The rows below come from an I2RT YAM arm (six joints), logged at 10 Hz.
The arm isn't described. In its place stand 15 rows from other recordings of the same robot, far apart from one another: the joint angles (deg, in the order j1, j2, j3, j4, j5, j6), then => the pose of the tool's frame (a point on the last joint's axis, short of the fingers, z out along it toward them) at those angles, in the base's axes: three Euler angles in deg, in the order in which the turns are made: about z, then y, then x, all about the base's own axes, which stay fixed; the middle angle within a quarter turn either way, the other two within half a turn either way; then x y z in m.
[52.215 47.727 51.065 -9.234 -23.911 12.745] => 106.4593 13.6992 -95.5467 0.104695 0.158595 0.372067
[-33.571 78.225 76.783 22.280 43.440 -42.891] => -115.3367 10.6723 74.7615 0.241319 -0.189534 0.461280
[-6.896 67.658 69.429 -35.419 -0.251 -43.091] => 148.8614 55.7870 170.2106 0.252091 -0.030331 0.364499
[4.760 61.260 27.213 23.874 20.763 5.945] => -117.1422 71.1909 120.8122 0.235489 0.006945 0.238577
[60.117 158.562 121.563 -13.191 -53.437 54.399] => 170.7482 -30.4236 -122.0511 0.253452 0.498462 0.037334
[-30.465 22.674 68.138 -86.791 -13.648 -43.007] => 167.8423 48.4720 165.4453 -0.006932 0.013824 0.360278
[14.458 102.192 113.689 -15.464 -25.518 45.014] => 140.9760 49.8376 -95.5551 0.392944 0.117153 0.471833
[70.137 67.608 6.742 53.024 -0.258 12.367] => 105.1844 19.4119 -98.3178 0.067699 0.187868 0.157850
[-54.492 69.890 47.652 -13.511 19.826 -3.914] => -114.0462 9.6337 123.8809 0.144640 -0.223506 0.261423
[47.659 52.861 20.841 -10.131 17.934 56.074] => -174.4849 44.6430 -153.8148 0.129421 0.125753 0.172535
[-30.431 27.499 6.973 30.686 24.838 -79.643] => -159.0866 33.8799 78.8826 0.113957 -0.084284 0.224437
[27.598 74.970 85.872 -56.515 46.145 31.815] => -136.9286 49.7786 140.0628 0.233256 0.092966 0.403215
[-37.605 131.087 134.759 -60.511 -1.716 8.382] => -129.6272 26.8353 159.6770 0.392092 -0.300660 0.296312
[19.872 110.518 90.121 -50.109 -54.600 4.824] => 157.7722 -5.4673 -123.2690 0.361294 0.161443 0.242406
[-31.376 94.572 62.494 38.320 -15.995 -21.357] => -92.1612 73.6008 68.2719 0.336440 -0.193680 0.309155
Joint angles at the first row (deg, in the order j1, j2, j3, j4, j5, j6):
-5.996 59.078 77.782 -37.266 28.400 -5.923
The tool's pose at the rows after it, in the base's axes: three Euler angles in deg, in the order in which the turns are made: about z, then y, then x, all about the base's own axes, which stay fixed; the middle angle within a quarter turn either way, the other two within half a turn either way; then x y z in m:
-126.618 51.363 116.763 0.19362 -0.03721 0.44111
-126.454 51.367 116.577 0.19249 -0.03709 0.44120
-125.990 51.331 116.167 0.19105 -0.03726 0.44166
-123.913 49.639 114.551 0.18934 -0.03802 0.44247
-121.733 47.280 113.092 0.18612 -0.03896 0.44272
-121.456 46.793 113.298 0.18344 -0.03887 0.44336
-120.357 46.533 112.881 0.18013 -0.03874 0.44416
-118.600 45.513 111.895 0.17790 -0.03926 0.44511
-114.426 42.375 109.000 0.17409 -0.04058 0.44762
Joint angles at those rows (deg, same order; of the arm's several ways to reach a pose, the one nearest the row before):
-5.978 58.899 77.545 -37.257 28.237 -6.064
-5.967 58.668 77.432 -37.260 28.303 -6.097
-6.048 58.395 77.343 -37.199 28.386 -6.091
-6.000 58.254 77.427 -37.352 30.409 -5.284
-5.975 57.927 77.458 -38.022 32.969 -4.026
-5.975 57.667 77.732 -38.976 33.334 -3.368
-5.985 57.137 77.696 -39.311 33.688 -2.663
-6.031 56.866 77.753 -39.458 34.865 -1.730
-5.977 56.510 77.921 -39.347 38.648 0.068

